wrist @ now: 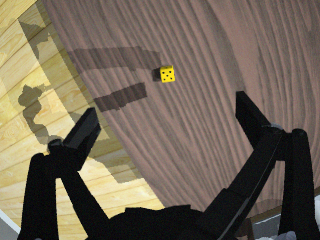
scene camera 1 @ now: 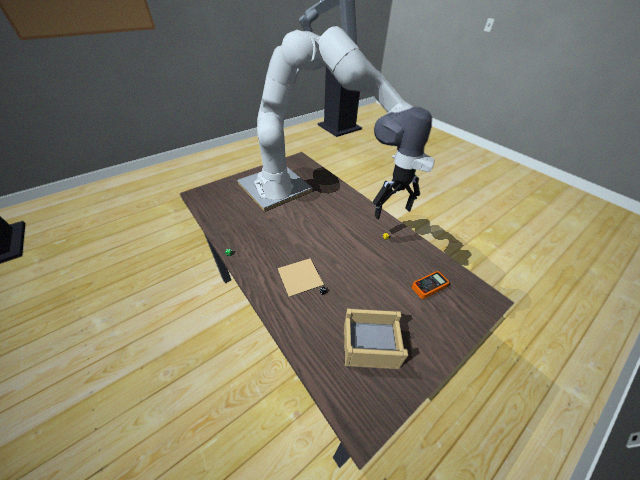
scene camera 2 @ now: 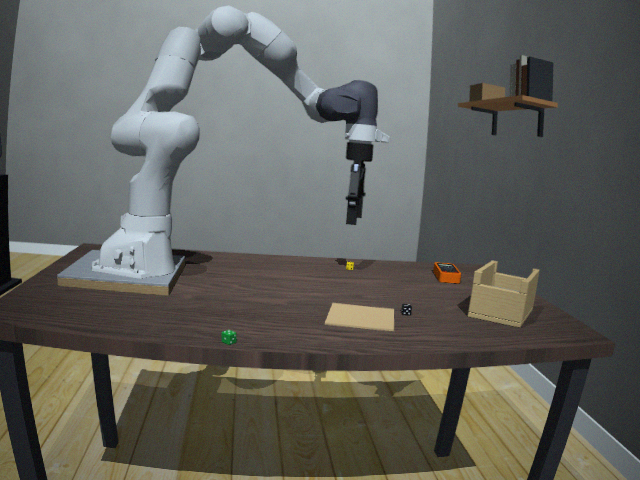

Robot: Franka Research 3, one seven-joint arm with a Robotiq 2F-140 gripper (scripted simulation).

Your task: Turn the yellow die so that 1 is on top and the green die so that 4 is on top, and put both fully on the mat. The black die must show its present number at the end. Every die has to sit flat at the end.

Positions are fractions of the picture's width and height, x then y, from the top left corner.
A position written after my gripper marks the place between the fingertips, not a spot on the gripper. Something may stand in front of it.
My gripper shows in the wrist view (0.52, 0.46), in scene camera 1 (0.61, 0.44) and in scene camera 2 (0.55, 0.46). A tan mat shows in scene camera 1 (0.47, 0.58) and in scene camera 2 (0.54, 0.66); in the wrist view it is out of frame. A wooden box shows in scene camera 1 (0.59, 0.71) and in scene camera 2 (0.78, 0.63); in the wrist view it is out of frame.
